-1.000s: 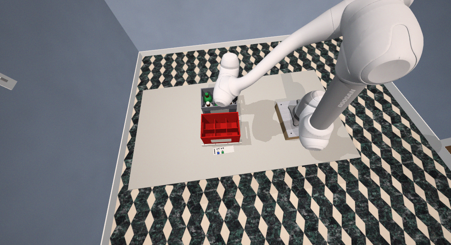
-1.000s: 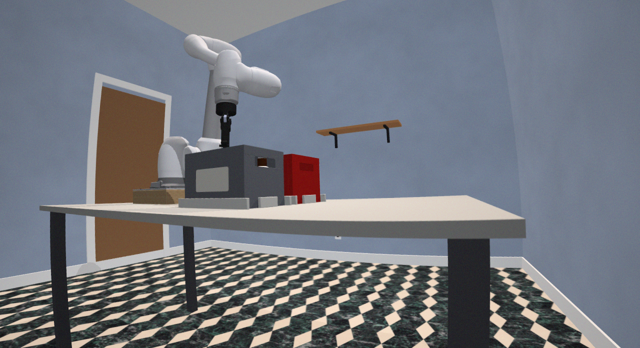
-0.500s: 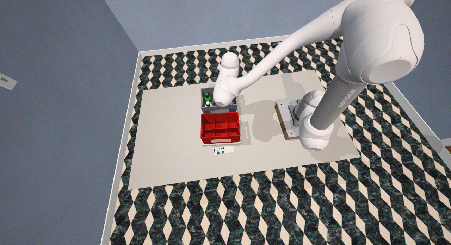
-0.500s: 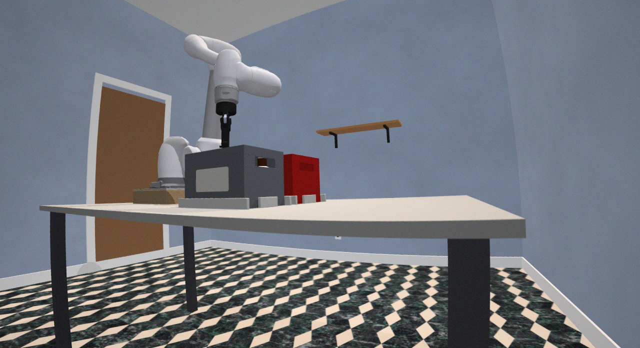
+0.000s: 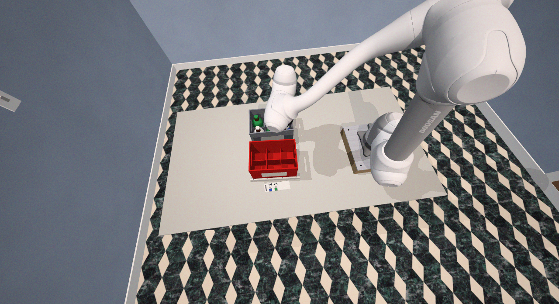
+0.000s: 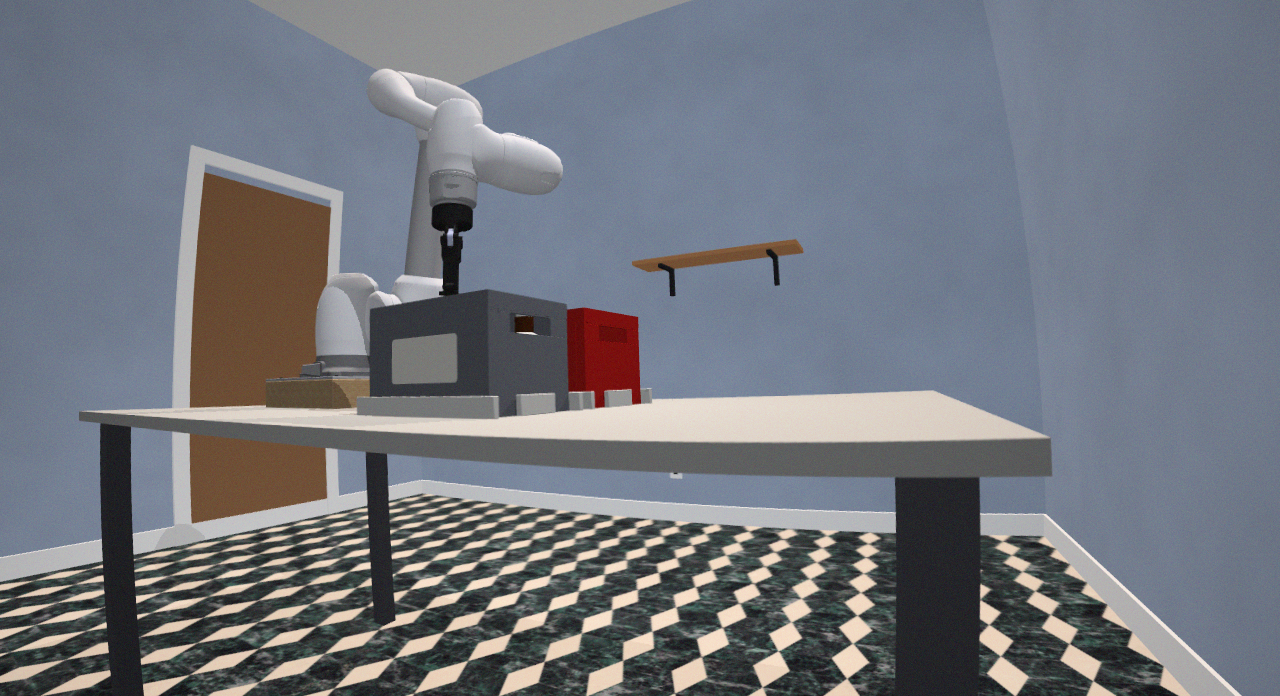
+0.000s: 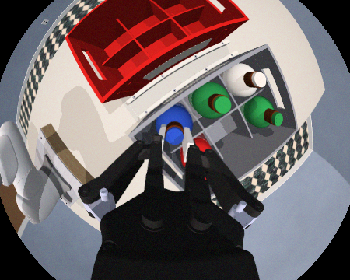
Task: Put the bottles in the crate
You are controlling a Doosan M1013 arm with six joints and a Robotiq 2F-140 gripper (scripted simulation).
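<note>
My hand is 80 mm above the blue-label bottle. From my hand the other things lie so: white-label bottle (170 mm ahead, 80 mm below); then red-label bottle (90 mm to the right, 80 mm below); then grey crate (90 mm below, 90 mm ahead, 40 mm to the right).
</note>
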